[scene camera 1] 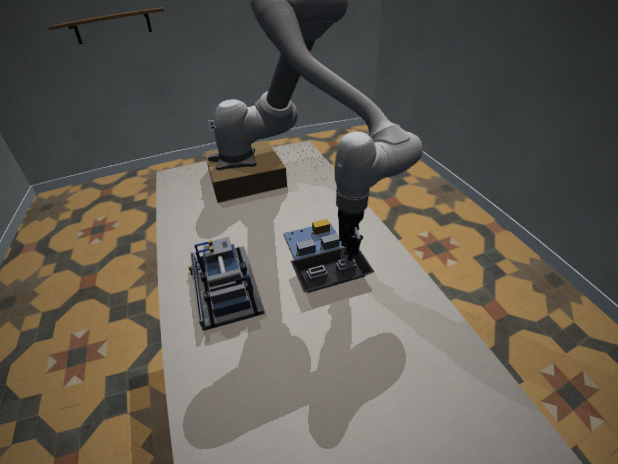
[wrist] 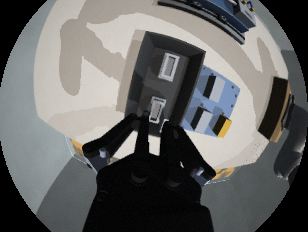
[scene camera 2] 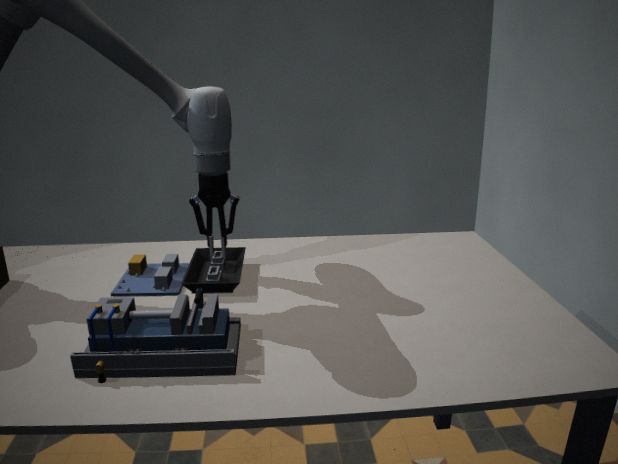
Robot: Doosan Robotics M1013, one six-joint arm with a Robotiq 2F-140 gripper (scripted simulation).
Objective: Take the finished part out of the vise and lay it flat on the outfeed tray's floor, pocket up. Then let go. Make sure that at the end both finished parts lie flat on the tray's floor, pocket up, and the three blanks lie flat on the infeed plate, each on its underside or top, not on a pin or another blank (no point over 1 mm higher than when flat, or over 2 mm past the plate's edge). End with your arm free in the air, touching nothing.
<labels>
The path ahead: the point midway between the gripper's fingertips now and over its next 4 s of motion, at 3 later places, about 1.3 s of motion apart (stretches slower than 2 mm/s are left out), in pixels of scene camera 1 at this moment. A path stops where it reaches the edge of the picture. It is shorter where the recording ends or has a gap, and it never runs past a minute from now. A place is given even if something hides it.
My gripper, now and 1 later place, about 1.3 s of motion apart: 346, 263; 348, 246
</labels>
